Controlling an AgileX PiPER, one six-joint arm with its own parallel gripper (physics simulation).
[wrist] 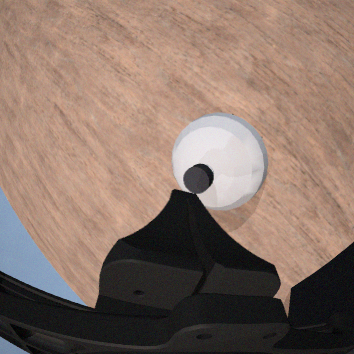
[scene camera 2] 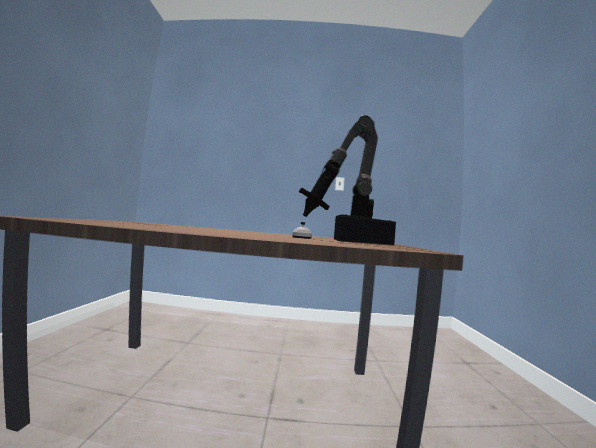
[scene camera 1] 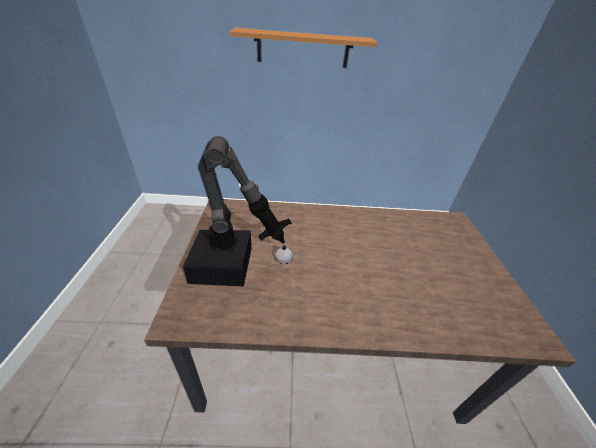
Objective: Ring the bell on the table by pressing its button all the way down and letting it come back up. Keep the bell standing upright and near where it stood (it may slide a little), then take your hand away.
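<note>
A white domed bell (scene camera 1: pixel 284 256) (scene camera 2: pixel 302 232) (wrist: pixel 227 155) stands upright on the brown wooden table (scene camera 1: pixel 400 280) (scene camera 2: pixel 215 243) (wrist: pixel 100 100), near the robot's base. Its black button (scene camera 1: pixel 284 247) (scene camera 2: pixel 303 223) (wrist: pixel 197 179) stands up at the top of the dome. My gripper (scene camera 1: pixel 283 242) (scene camera 2: pixel 305 215) (wrist: pixel 179 206) is shut and empty, with its fingertips together and tilted downward. In both scene views the tips are a little above the button, with a small gap. In the wrist view the tips show right beside the button's lower edge.
The black base block (scene camera 1: pixel 216 272) (scene camera 2: pixel 365 230) of the arm stands on the table beside the bell. An orange wall shelf (scene camera 1: pixel 304 37) is high on the back wall, far above the table. A white wall plate (scene camera 2: pixel 340 183) is on the wall behind the arm.
</note>
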